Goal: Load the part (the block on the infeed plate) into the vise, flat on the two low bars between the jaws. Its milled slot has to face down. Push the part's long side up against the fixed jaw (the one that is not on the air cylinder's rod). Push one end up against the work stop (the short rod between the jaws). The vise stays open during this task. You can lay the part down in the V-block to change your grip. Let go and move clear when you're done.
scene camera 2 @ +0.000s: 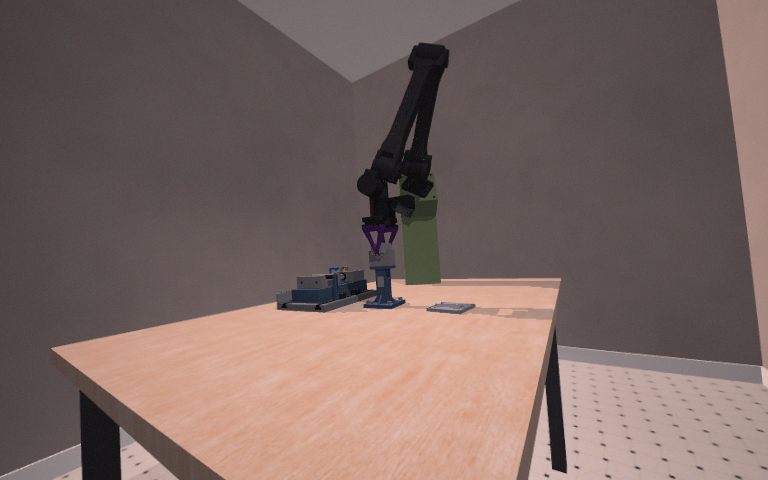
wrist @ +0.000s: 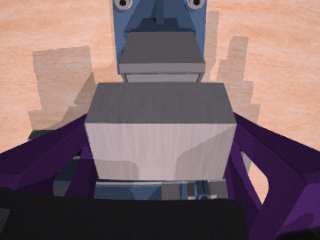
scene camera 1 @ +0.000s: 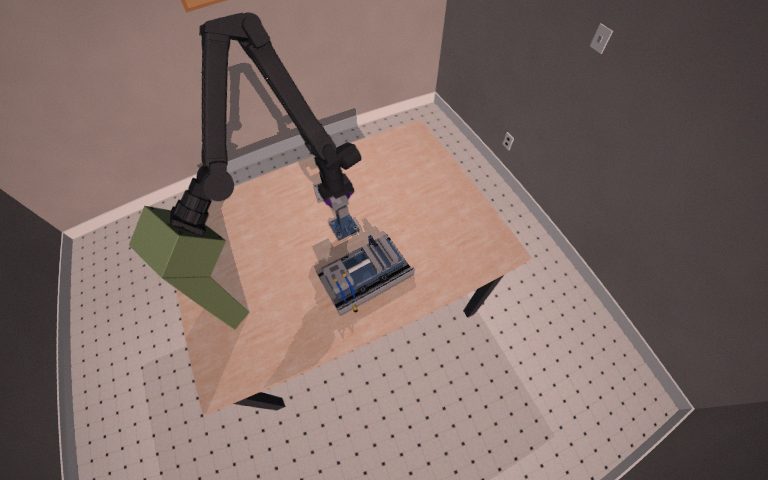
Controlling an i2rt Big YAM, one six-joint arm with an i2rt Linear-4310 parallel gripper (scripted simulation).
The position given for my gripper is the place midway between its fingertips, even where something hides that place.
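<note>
Visible here: my gripper [scene camera 2: 381, 251], with the wrist view showing the gripper [wrist: 160, 119] as well. A part [wrist: 162, 131] is also visible.
</note>
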